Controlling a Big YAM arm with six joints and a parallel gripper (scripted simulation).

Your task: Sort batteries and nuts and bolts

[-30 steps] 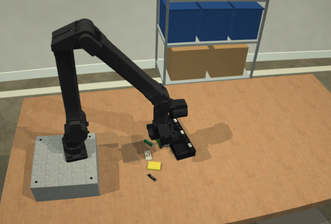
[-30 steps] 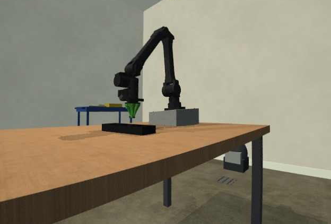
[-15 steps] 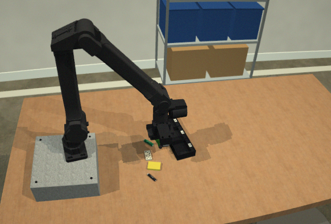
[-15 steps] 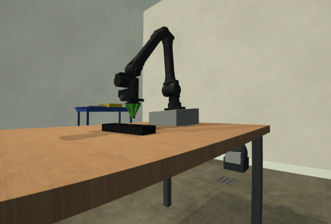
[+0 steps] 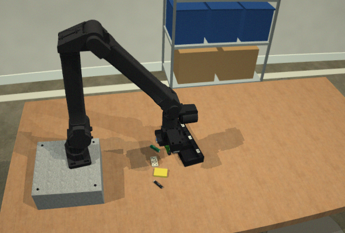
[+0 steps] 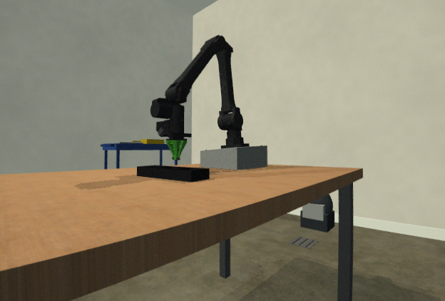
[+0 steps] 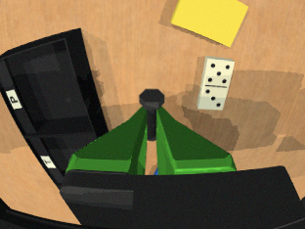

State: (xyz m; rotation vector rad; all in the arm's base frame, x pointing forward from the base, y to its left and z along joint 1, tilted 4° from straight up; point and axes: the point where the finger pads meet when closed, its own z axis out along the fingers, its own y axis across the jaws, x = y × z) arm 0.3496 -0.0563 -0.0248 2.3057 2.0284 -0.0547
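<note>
The black battery is 11 cm to the right of my hand, 8 cm behind it and 6 cm below it. Also, from my hand: yellow block: 6 cm below, 5 cm to the right, 5 cm behind; then dark bolt: 1 cm to the right; then white domino: 6 cm below, 6 cm behind, 1 cm to the left.
</note>
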